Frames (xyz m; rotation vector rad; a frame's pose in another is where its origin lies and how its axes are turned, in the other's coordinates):
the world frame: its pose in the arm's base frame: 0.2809 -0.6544 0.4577 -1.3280 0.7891 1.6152
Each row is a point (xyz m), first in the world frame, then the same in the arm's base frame.
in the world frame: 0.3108 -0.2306 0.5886
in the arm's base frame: 0.2312 0.0309 0.3024
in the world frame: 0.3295 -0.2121 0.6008
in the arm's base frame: 0.2085 0.0383 0.2860
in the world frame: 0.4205 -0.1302 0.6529
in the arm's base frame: 0.1082 0.0711 0.2049
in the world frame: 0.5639 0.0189 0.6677
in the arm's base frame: -0.0399 0.0552 0.0606
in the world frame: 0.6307 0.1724 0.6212
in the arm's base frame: -0.1630 -0.0340 -0.0235
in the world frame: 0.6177 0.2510 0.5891
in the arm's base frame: -0.2204 -0.0979 -0.0225
